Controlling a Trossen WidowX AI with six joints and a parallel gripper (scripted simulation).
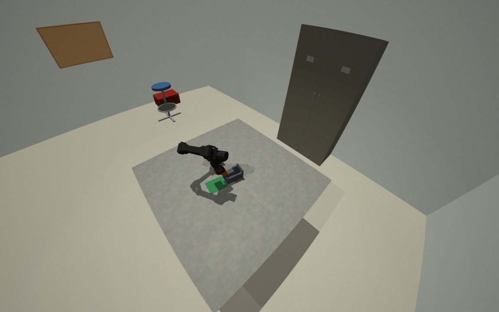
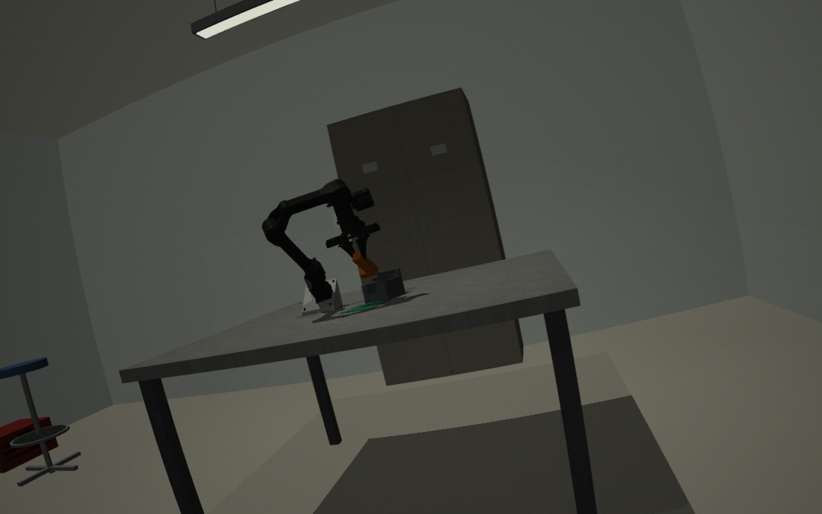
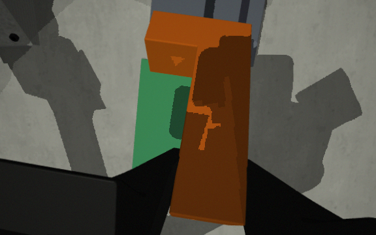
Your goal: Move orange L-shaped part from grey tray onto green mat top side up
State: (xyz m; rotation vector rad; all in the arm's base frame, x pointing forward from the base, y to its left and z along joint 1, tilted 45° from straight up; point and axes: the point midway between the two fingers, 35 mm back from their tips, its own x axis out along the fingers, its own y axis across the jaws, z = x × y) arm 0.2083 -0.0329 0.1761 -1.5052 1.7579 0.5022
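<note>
Now: gripper tip 40 mm to the right of the orange L-shaped part and 30 mm above it. The rest, counted from my gripper tip: green mat: 170 mm below, 30 mm to the right, 10 mm behind.
</note>
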